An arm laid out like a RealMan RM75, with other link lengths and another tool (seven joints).
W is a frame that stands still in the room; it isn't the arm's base.
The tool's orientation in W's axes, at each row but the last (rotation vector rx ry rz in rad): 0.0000 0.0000 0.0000; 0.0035 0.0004 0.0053; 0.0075 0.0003 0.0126; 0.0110 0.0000 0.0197; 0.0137 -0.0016 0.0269; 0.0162 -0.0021 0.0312; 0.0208 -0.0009 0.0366
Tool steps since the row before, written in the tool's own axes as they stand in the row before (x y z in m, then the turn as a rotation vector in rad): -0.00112 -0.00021 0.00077 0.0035 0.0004 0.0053; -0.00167 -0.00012 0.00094 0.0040 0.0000 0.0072; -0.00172 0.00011 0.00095 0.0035 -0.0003 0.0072; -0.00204 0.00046 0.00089 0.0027 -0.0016 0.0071; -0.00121 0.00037 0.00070 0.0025 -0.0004 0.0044; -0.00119 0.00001 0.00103 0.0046 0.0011 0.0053; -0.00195 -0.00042 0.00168 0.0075 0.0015 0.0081
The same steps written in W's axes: -0.00112 -0.00021 0.00077 0.0035 0.0004 0.0053; -0.00167 -0.00013 0.00094 0.0040 0.0000 0.0072; -0.00172 0.00008 0.00095 0.0035 -0.0003 0.0072; -0.00205 0.00041 0.00089 0.0027 -0.0016 0.0071; -0.00122 0.00033 0.00070 0.0025 -0.0004 0.0044; -0.00119 -0.00004 0.00103 0.0046 0.0012 0.0053; -0.00193 -0.00053 0.00167 0.0074 0.0016 0.0081
